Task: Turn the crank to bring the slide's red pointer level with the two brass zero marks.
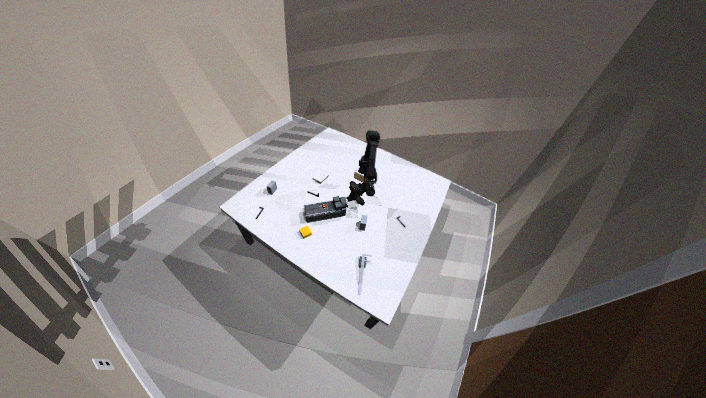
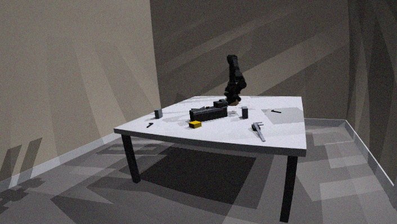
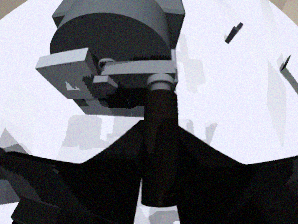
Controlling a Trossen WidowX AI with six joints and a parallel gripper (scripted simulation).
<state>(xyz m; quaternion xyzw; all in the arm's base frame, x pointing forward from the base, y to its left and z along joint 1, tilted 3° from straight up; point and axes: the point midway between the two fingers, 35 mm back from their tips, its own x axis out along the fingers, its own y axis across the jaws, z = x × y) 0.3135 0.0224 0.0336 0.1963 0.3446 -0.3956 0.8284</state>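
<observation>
The dark crank handle lies 1 cm behind my gripper tip, 1 cm to the left of it and 3 cm above it. The rest, counted from my gripper tip: yellow block: 31 cm ahead, 15 cm to the right, 5 cm below; red pointer: 12 cm ahead, 11 cm to the right, 2 cm above.
</observation>
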